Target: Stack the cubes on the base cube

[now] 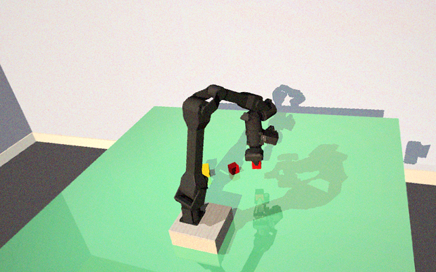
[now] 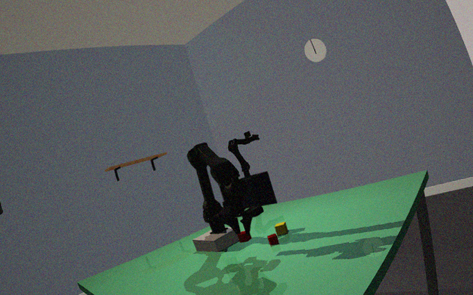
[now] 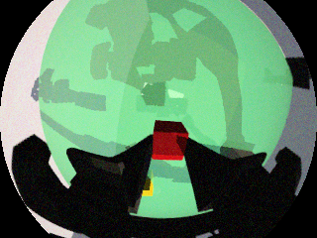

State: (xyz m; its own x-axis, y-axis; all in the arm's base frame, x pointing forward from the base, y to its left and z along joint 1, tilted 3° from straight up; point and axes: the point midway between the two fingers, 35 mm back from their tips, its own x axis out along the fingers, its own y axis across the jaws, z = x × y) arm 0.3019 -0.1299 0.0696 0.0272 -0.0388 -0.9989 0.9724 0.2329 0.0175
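The yellow base cube lies 10 mm behind my gripper tip, 220 mm to the left of it and 60 mm below it.
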